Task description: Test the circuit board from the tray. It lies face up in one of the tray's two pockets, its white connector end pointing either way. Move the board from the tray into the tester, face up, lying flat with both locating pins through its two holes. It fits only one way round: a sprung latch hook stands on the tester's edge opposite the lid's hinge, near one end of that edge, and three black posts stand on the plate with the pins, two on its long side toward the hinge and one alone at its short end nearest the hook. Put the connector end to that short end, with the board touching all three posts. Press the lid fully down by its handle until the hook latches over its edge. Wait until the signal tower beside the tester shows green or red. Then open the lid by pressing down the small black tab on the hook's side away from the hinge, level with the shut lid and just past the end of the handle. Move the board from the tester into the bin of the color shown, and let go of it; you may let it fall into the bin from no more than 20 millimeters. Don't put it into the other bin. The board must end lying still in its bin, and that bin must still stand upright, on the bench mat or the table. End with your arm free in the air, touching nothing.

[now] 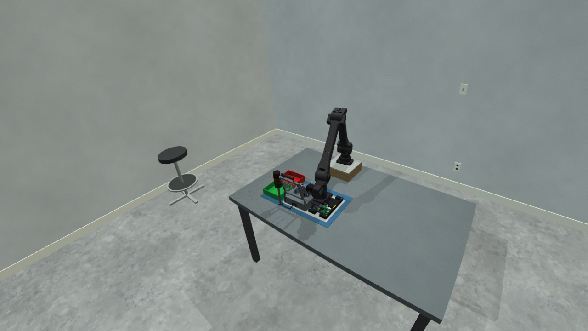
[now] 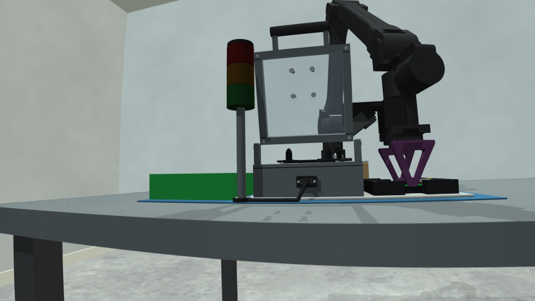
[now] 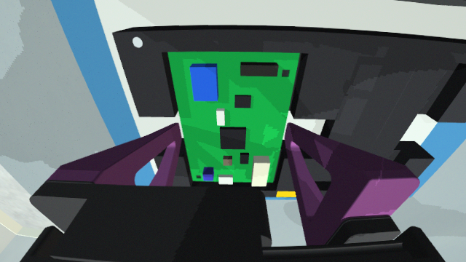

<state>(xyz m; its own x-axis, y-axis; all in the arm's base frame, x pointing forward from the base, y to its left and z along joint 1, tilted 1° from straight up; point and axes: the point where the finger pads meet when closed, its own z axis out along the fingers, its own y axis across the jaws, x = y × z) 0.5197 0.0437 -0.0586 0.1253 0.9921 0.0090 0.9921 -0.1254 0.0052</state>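
The green circuit board lies right at my hand. From my hand the other things lie so: black tester plate: 6 cm behind, 16 cm to the right, 5 cm above; then black latch hook: 12 cm behind, 10 cm to the right, 6 cm above; then clear lid: 6 cm ahead, 18 cm to the right, 16 cm above.
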